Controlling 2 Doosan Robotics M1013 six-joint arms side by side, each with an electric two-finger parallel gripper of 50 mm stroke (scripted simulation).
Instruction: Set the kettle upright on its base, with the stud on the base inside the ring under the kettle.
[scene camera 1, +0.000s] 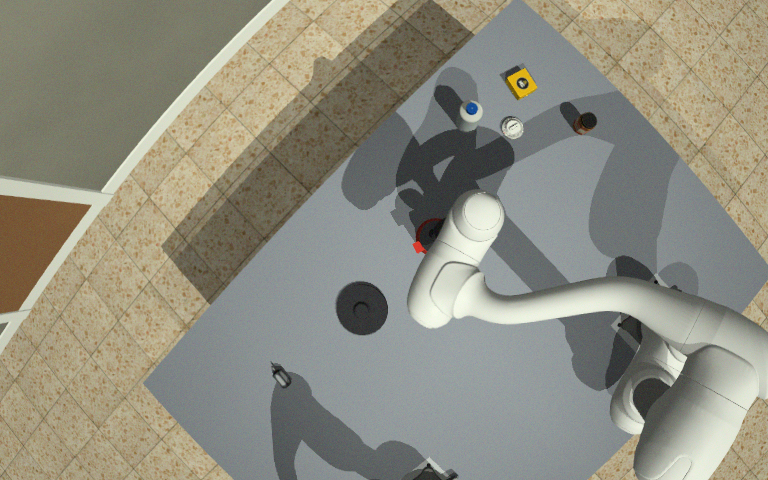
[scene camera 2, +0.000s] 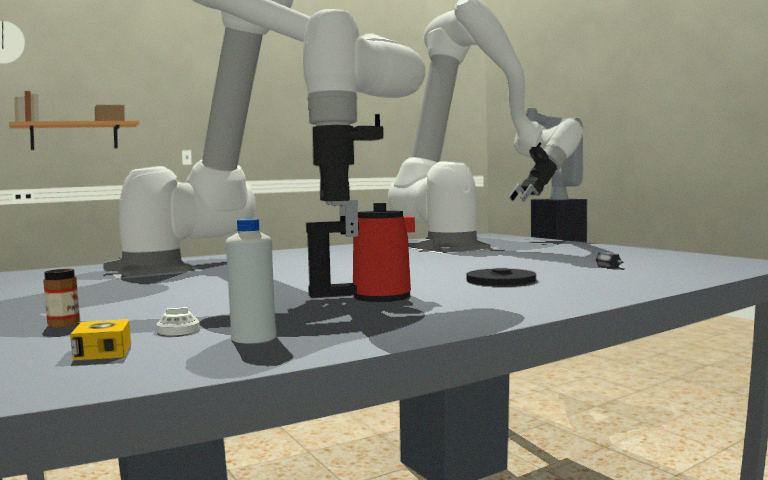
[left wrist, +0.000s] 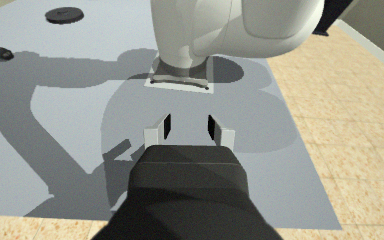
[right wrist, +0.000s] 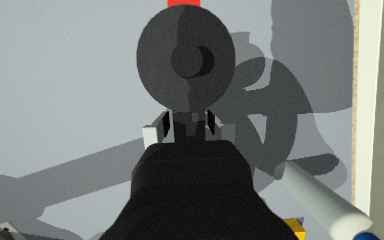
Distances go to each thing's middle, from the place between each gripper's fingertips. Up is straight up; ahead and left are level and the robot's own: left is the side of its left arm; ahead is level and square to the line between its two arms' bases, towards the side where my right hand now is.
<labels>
Now: the round black base (scene camera 1: 362, 309) 20 mm behind my right hand (scene camera 2: 349, 235), 350 mm to the left of it and 120 mm below it. From my right hand the other things lie so: yellow tape measure (scene camera 2: 100, 339) 200 mm ahead, 440 mm to the right, 120 mm below; brown jar (scene camera 2: 60, 285) 10 mm behind, 510 mm to the right, 90 mm below.
Right now my left hand (scene camera 2: 516, 199) is 69 cm short of the round black base, 55 cm to the left of it and 15 cm above it.
</labels>
